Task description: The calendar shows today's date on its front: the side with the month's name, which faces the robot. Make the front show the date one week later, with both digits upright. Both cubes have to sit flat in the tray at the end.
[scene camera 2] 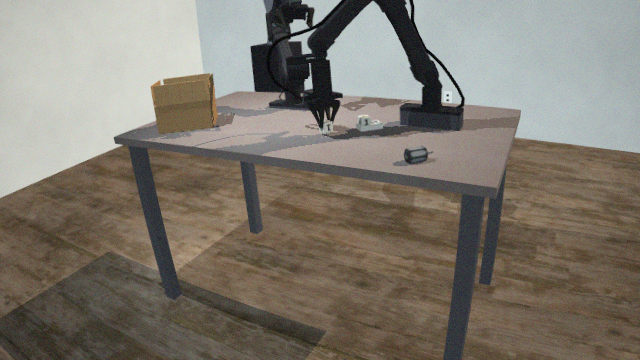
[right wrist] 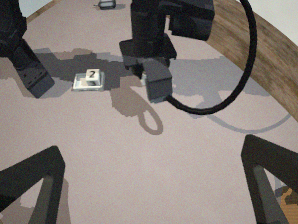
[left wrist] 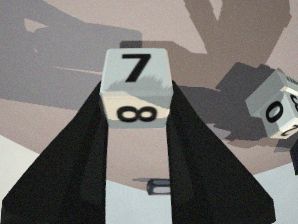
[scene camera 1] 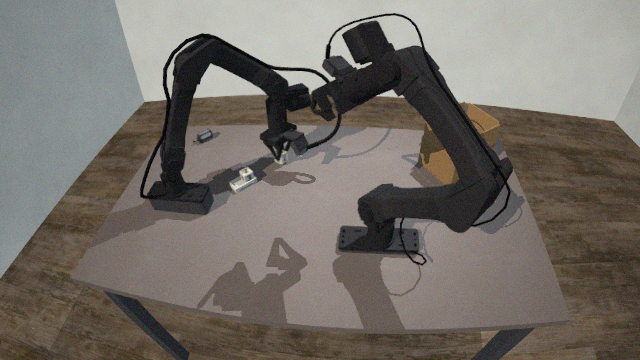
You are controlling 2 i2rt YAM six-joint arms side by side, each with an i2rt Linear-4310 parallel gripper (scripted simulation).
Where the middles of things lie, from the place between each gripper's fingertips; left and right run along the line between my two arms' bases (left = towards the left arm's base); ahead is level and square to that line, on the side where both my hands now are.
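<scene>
Cardboard box (scene camera 2: 186,106): 550 mm to the right of my left hand, 120 mm ahead of it and 40 mm above it. My right hand (scene camera 1: 328,101): 350 mm to the left of the box, 260 mm short of it and 250 mm above it.
</scene>
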